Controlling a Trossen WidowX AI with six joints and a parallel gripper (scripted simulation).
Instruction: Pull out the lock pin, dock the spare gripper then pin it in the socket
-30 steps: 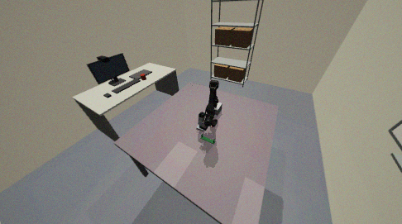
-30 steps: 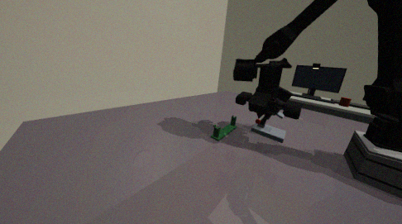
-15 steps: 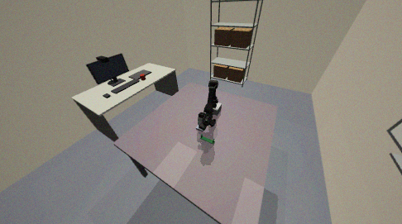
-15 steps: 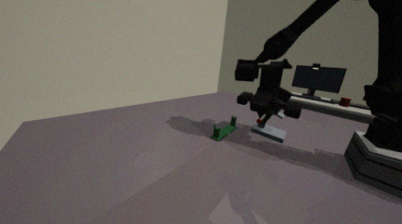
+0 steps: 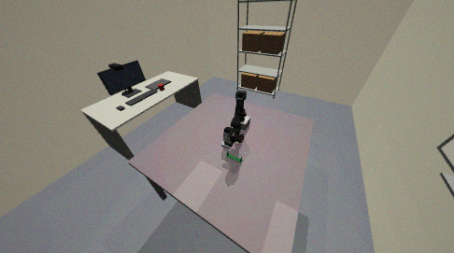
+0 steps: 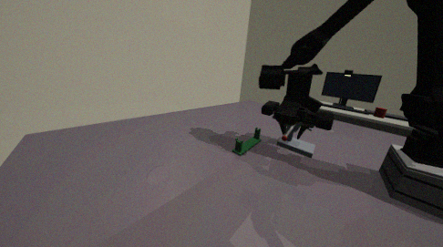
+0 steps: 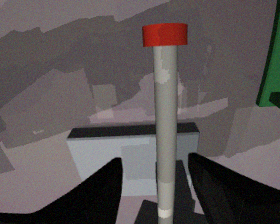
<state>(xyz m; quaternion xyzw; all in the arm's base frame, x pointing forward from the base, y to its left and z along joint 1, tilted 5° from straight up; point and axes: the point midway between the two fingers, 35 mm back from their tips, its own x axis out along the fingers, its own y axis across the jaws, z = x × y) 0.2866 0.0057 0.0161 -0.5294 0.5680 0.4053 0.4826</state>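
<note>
Right now my gripper tip is 10 mm past the mount and 40 mm to the left of it. Round my gripper tip: spare gripper (20 mm behind, 40 mm to the right, 70 mm above); then green cradle (110 mm ahead, 70 mm to the left, 30 mm below).
</note>
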